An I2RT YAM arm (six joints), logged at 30 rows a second.
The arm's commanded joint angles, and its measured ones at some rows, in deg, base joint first. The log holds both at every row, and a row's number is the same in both.
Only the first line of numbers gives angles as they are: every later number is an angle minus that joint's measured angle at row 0.
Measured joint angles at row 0:
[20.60, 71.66, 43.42, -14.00, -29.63, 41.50]
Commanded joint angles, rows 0 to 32:
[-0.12, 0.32, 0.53, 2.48, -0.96, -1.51]
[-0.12, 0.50, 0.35, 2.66, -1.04, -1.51]
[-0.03, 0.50, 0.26, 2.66, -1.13, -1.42]
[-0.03, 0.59, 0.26, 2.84, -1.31, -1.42]
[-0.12, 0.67, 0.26, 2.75, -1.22, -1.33]
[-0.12, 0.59, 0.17, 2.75, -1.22, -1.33]
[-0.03, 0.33, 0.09, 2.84, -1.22, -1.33]
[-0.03, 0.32, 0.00, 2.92, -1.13, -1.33]
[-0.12, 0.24, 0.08, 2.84, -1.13, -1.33]
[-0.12, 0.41, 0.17, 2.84, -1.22, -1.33]
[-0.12, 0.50, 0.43, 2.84, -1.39, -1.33]
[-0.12, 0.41, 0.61, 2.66, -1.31, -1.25]
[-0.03, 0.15, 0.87, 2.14, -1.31, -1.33]
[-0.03, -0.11, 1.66, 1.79, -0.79, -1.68]
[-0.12, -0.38, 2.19, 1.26, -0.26, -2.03]
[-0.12, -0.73, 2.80, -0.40, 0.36, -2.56]
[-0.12, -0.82, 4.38, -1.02, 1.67, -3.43]
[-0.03, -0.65, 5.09, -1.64, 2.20, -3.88]
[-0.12, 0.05, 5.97, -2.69, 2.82, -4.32]
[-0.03, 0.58, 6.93, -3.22, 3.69, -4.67]
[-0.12, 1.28, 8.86, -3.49, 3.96, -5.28]
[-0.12, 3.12, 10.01, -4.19, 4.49, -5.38]
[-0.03, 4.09, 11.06, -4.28, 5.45, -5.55]
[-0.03, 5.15, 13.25, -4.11, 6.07, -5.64]
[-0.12, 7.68, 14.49, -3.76, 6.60, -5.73]
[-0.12, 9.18, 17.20, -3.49, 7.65, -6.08]
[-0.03, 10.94, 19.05, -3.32, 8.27, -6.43]
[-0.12, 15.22, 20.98, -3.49, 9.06, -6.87]
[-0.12, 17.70, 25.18, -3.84, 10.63, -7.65]
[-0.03, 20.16, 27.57, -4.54, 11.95, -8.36]
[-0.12, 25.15, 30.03, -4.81, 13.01, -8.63]
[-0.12, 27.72, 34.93, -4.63, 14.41, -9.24]
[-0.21, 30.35, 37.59, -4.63, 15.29, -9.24]
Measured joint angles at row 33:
[-0.02, 24.19, 29.64, -4.74, 9.64, -6.58]
